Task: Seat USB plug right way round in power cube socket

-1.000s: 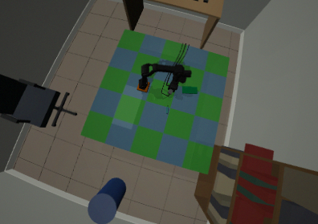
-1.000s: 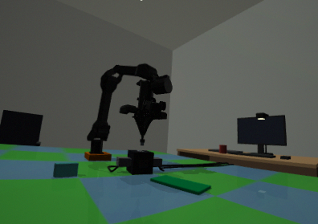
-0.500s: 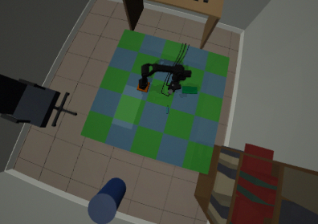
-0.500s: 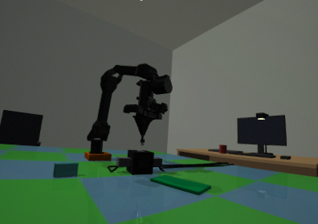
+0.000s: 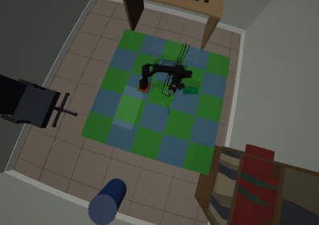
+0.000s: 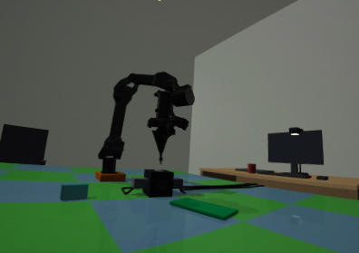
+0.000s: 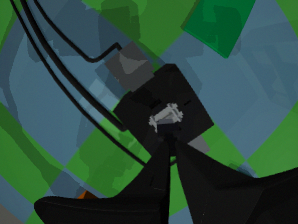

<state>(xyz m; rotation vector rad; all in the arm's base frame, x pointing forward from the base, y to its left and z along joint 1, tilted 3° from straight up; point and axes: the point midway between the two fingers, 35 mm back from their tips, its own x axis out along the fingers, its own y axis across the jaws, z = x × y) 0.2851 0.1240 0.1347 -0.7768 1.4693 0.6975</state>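
The usb plug lies 20 mm below my gripper tip. Round my gripper tip: flat green block 180 mm ahead, 50 mm to the left, 130 mm below; teal block 40 mm ahead, 250 mm to the right, 120 mm below.
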